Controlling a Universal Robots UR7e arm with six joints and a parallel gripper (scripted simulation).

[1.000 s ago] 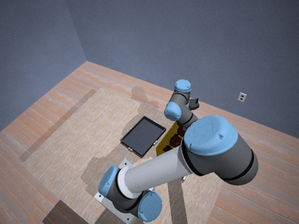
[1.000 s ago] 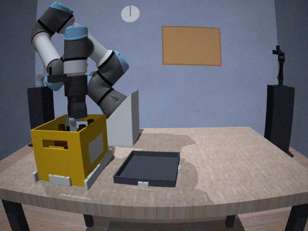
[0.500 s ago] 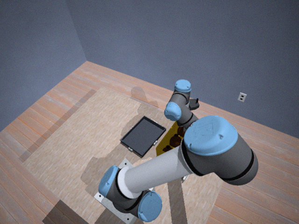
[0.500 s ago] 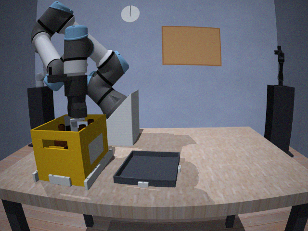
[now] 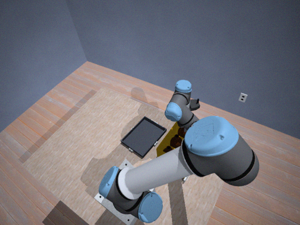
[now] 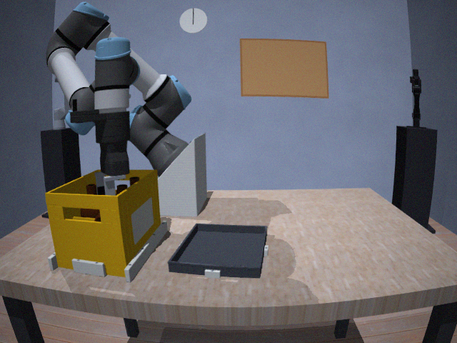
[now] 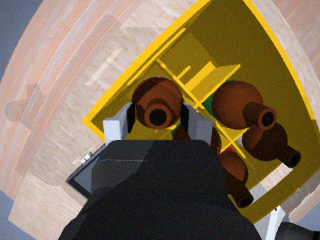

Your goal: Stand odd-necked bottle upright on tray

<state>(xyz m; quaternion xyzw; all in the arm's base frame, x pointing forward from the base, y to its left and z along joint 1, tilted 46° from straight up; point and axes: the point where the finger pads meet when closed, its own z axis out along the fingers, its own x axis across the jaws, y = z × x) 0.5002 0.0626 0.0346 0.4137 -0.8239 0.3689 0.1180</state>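
The bottle lies 70 mm below my hand. From my hand the other things lie so: dark tray: 140 mm behind, 220 mm to the left, 150 mm below; then yellow crate: 80 mm behind, 50 mm to the right, 80 mm below.
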